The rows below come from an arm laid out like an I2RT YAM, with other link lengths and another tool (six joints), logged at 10 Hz.
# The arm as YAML. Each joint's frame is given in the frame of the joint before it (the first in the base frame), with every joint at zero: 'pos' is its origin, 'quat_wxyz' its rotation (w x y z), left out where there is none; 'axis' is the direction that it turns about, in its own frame. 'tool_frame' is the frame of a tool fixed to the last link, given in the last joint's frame.
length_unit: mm
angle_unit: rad
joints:
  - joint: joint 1
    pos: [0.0, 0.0, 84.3]
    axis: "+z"
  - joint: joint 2
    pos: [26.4, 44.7, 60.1]
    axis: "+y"
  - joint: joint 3
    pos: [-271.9, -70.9, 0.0]
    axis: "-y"
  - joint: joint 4
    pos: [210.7, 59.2, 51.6]
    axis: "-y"
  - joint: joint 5
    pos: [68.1, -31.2, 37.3]
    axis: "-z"
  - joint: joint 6
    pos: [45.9, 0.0, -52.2]
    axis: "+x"
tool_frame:
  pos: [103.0, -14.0, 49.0]
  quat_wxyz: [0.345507, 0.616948, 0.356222, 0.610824]
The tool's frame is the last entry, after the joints.
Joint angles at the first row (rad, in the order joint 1, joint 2, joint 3, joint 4, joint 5, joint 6):
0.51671 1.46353 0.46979 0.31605 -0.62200 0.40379
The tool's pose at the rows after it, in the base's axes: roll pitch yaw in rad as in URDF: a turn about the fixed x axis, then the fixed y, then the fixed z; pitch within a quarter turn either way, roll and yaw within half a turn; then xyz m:
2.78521 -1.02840 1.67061 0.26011 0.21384 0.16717
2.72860 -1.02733 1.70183 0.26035 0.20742 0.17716
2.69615 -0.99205 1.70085 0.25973 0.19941 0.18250
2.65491 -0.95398 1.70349 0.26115 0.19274 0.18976
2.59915 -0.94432 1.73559 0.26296 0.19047 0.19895
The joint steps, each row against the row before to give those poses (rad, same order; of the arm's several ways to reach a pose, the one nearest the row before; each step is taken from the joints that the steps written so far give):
-0.02176 -0.04157 -0.00268 -0.00227 -0.01565 -0.00001
-0.01485 -0.04961 0.00077 -0.02939 0.00880 -0.00989
-0.00535 -0.05073 0.00953 -0.06866 0.04157 -0.02215
0.00002 -0.04308 0.02023 -0.06483 0.05114 -0.01981
-0.00004 -0.02637 0.01258 -0.01607 0.02208 -0.00957

